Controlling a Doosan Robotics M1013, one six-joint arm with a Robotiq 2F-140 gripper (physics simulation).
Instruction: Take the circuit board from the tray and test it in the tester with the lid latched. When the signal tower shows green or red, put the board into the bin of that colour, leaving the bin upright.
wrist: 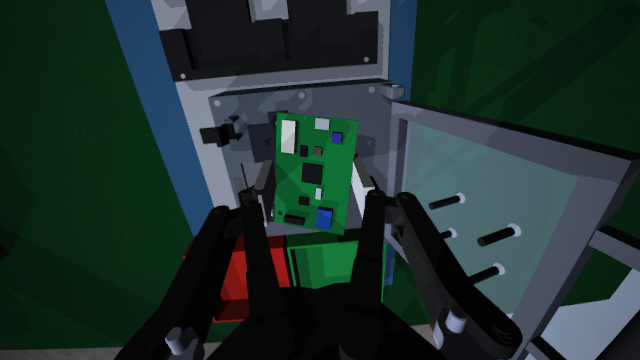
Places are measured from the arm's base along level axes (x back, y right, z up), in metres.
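Pixels of known places: gripper, fingertip midpoint: (312, 170).
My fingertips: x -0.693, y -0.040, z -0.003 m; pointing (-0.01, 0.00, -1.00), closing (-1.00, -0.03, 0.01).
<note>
Behind a point stands the place of what it marks.
The green circuit board (312, 160) {x -0.694, y -0.053, z 0.004 m} is between the two fingers of my gripper (312, 170) {x -0.693, y -0.040, z -0.003 m}, which is shut on its long sides. The board is over the tester's grey plate (345, 102) {x -0.729, y -0.095, z -0.041 m} and hides the middle of it; the exact gap below is hard to tell. The tester's lid (597, 200) {x -0.804, y -0.084, z 0.136 m} stands open on the right, with a clear pane and black pins. A black latch (217, 135) {x -0.614, y -0.079, z 0.004 m} is at the plate's left edge. The red bin (235, 280) {x -0.549, y 0.210, z -0.095 m} and green bin (325, 260) {x -0.710, y 0.173, z -0.095 m} are below the plate in view, partly behind the gripper. The signal tower does not show.
A black stepped fixture (325, 45) {x -0.713, y -0.149, z -0.083 m}, which may be the tray, lies above the tester plate in view. A small grey block (394, 91) {x -0.766, y -0.109, z -0.005 m} is at the plate's upper right corner, beside the lid. Blue strips (145, 100) {x -0.495, y -0.099, z -0.099 m} border the fixture's base. The open lid reaches far to the right.
</note>
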